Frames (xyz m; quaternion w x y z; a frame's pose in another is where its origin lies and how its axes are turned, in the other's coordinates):
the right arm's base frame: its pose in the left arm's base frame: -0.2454 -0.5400 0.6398 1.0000 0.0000 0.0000 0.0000
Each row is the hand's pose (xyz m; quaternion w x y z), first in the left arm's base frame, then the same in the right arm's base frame.
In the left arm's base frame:
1: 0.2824 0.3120 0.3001 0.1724 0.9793 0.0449 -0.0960
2: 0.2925 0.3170 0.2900 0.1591 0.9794 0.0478 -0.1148
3: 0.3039 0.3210 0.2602 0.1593 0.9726 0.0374 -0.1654
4: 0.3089 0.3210 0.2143 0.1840 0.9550 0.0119 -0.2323
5: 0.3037 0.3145 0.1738 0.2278 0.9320 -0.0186 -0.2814
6: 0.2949 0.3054 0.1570 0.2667 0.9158 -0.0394 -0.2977
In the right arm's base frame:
1: 0.5278 0.8520 -0.3397 0.1724 0.9793 0.0449 -0.0960
2: 0.5379 0.8570 -0.3498 0.1591 0.9794 0.0478 -0.1148
3: 0.5493 0.8610 -0.3796 0.1593 0.9726 0.0374 -0.1654
4: 0.5543 0.8610 -0.4255 0.1840 0.9550 0.0119 -0.2323
5: 0.5491 0.8545 -0.4660 0.2278 0.9320 -0.0186 -0.2814
6: 0.5403 0.8454 -0.4828 0.2667 0.9158 -0.0394 -0.2977

